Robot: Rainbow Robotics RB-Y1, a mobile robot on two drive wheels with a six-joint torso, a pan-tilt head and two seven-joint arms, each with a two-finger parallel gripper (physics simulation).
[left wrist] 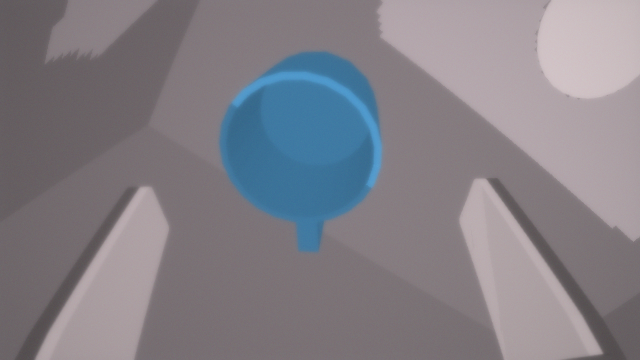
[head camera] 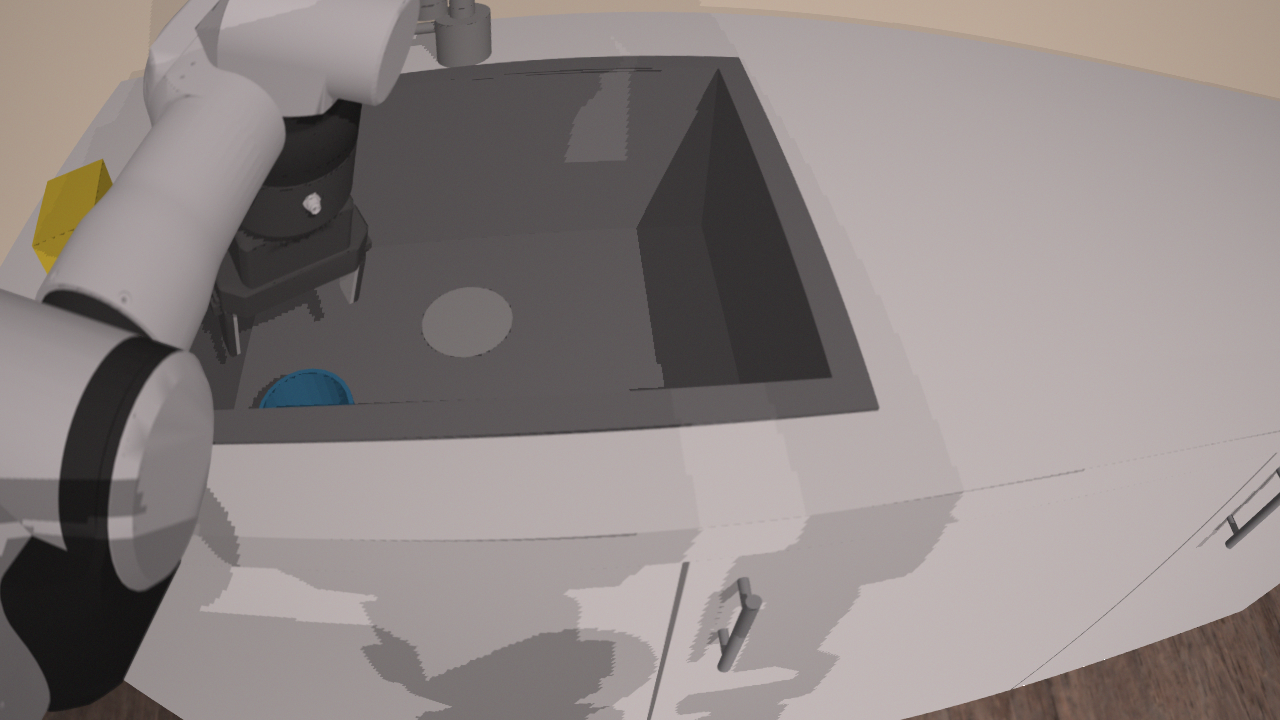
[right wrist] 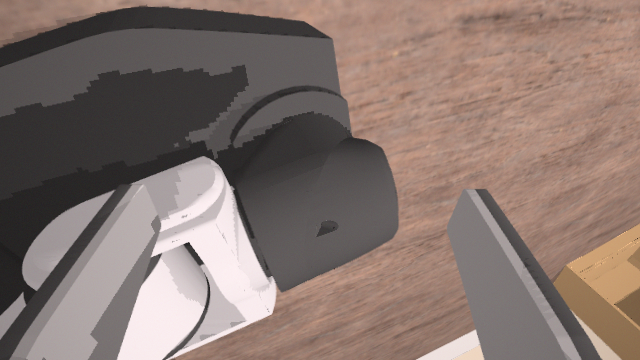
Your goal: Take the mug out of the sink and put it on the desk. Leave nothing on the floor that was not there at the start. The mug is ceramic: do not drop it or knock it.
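The blue mug stands upright on the floor of the grey sink, by the front wall; that wall hides its lower part in the head view. In the left wrist view its open rim faces the camera and its handle points to the bottom of the picture. My left gripper is open and empty, pointing down into the sink. The mug lies beyond its fingertips, between their lines, apart from both. My right gripper is open and empty, away from the sink. The desk cannot be made out.
A round drain lies in the sink floor. A grey tap stands behind the sink. A yellow block is at the left. A cabinet handle sticks out in front. A tan box-like object is over the wooden floor.
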